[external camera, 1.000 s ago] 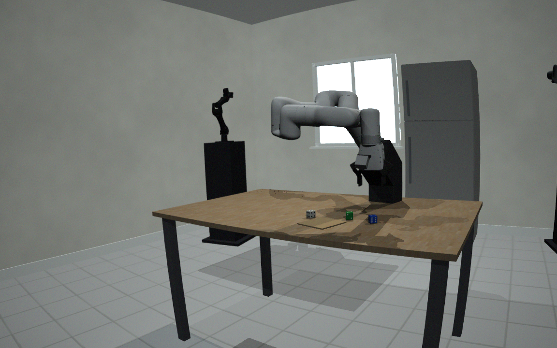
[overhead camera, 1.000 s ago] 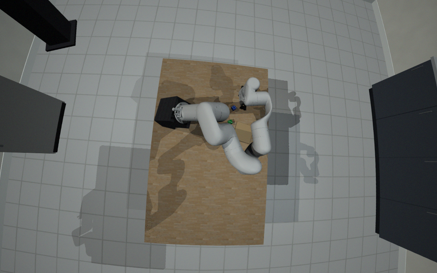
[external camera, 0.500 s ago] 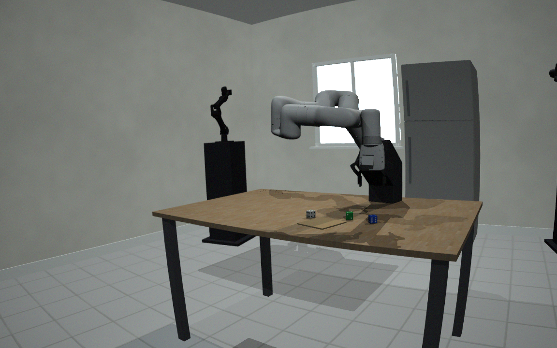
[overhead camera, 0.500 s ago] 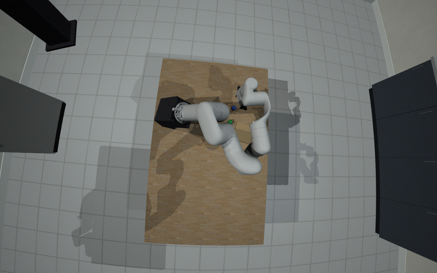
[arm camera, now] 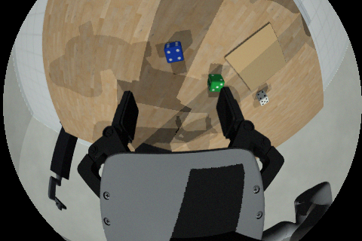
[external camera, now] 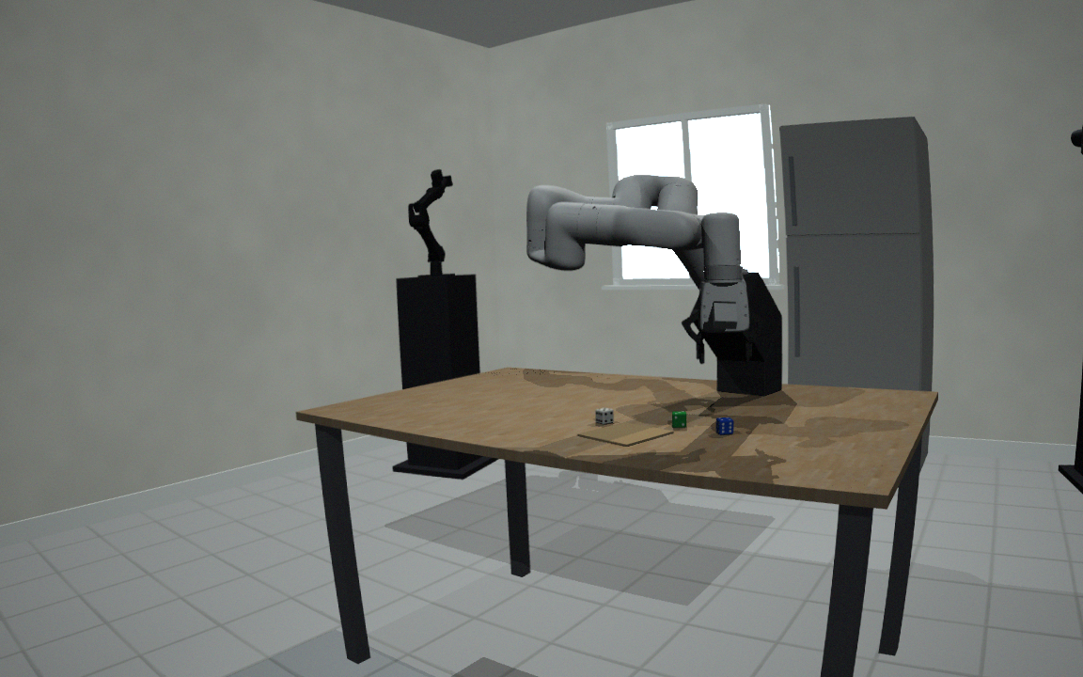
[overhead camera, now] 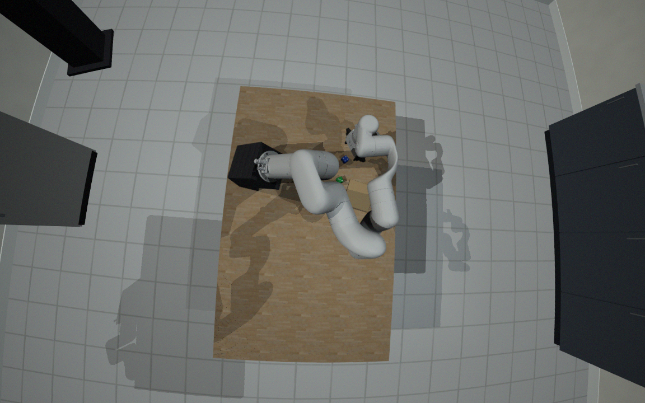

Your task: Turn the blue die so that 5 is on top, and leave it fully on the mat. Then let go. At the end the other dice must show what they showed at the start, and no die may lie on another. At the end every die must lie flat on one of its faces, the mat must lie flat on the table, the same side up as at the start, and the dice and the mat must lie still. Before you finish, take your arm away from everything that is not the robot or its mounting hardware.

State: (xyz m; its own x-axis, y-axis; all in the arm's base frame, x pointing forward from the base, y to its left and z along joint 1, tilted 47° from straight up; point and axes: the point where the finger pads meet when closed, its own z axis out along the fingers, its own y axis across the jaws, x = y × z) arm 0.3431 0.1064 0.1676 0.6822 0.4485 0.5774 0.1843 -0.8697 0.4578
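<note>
The blue die is 14 cm below my hand and 1 cm behind it. Also, from my hand: white die: 28 cm to the right, 14 cm below, 7 cm behind; tan mat: 20 cm to the right, 15 cm below, 3 cm ahead; green die: 14 cm below, 11 cm to the right, 6 cm behind.
</note>
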